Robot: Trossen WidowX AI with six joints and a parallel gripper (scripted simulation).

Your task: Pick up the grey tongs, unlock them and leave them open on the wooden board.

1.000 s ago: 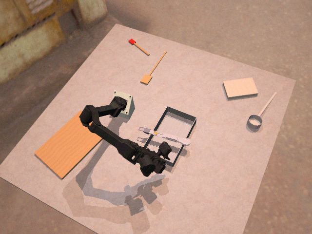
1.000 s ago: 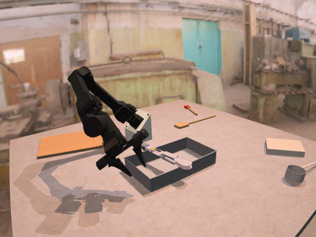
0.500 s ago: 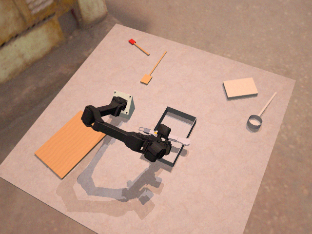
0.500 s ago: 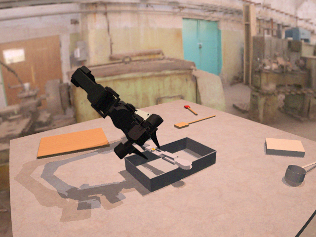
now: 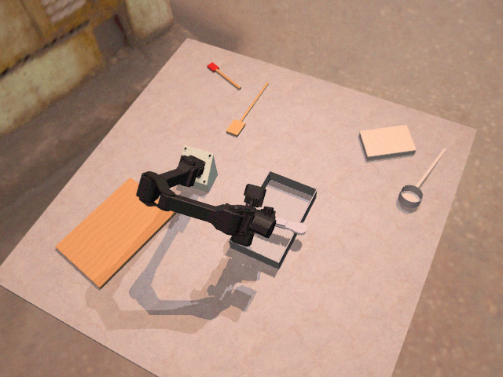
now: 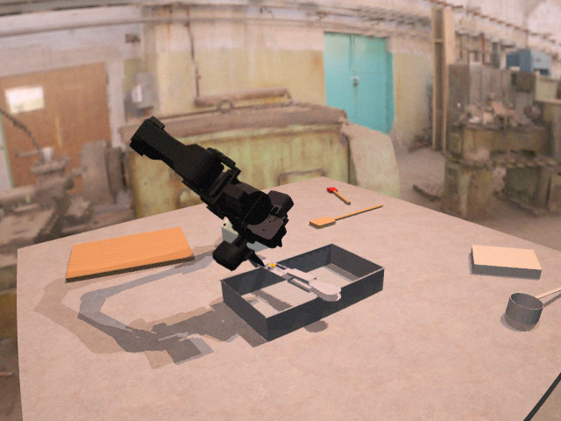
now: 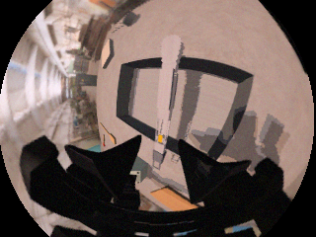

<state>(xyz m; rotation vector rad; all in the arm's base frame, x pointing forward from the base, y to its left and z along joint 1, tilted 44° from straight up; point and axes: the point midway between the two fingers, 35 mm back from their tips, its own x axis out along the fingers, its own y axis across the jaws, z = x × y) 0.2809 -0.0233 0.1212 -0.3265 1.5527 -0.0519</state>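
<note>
Right now the roasting tin is 7 cm below my gripper tip, 5 cm to the left of it and 4 cm ahead of it. The rest, counted from my gripper tip: red spatula (59 cm to the left, 49 cm behind, 9 cm below); then wooden board (44 cm behind, 22 cm to the right, 9 cm below); then pale block (53 cm to the left, 27 cm ahead, 9 cm below).
</note>
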